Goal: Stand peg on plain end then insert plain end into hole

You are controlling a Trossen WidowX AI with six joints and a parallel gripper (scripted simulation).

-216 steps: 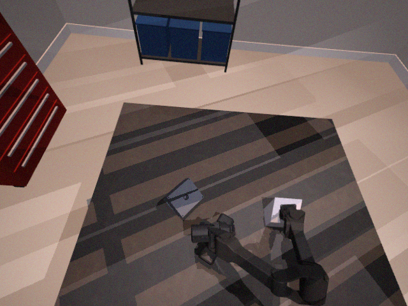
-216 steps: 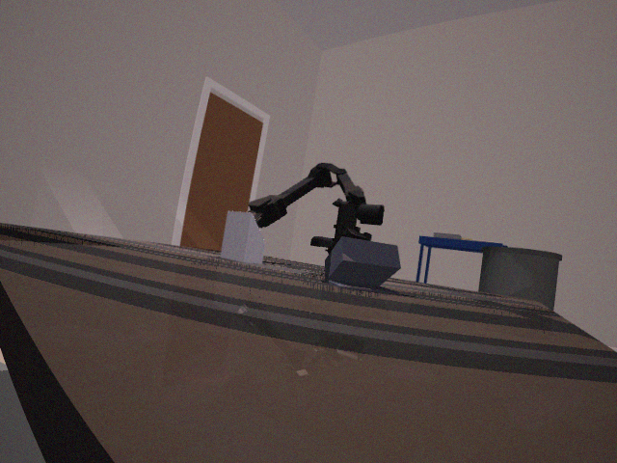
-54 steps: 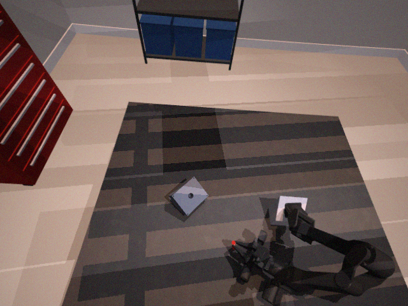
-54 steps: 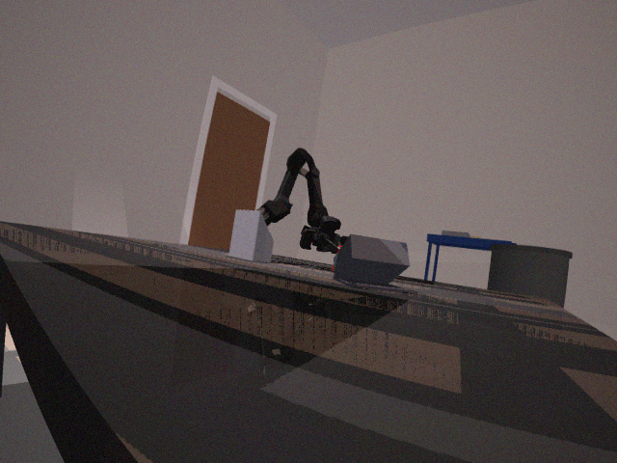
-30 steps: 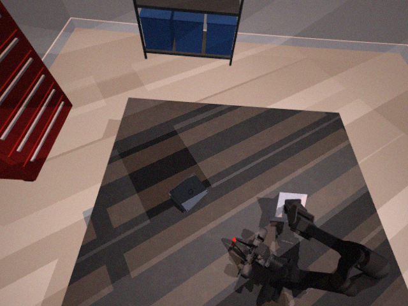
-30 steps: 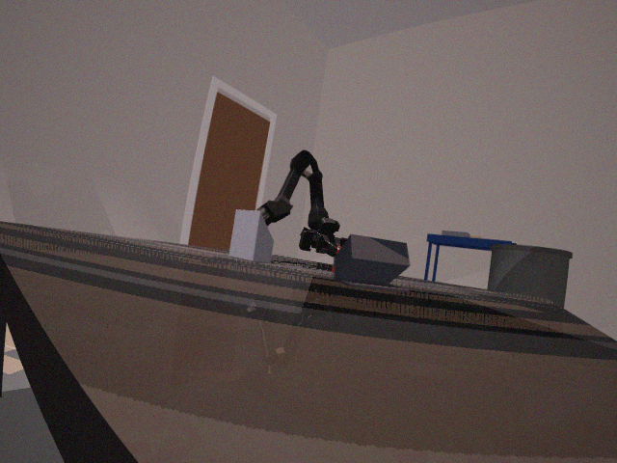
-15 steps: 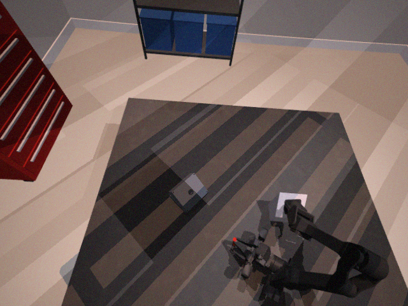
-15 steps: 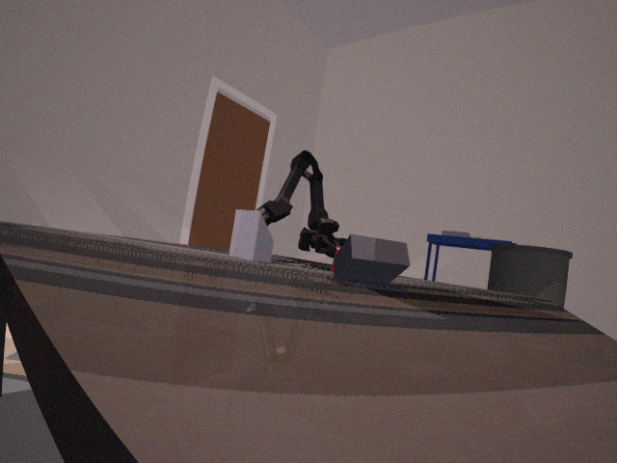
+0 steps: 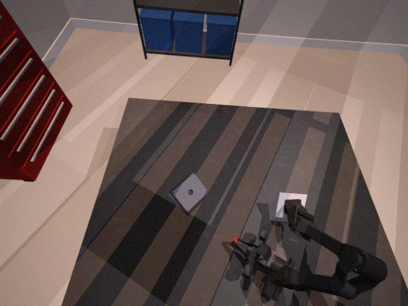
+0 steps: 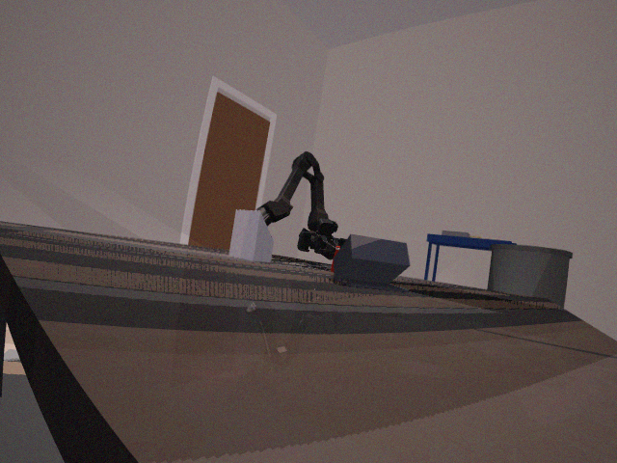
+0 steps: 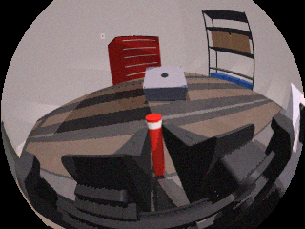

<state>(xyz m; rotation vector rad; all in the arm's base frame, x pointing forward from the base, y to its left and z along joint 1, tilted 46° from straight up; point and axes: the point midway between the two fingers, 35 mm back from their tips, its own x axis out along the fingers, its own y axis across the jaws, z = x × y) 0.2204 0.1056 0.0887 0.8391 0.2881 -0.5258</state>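
Right now the red peg is 1 cm below my gripper tip. From my gripper tip the other things lie so: sloped grey panel: 21 cm to the right, 18 cm ahead, 2 cm below.
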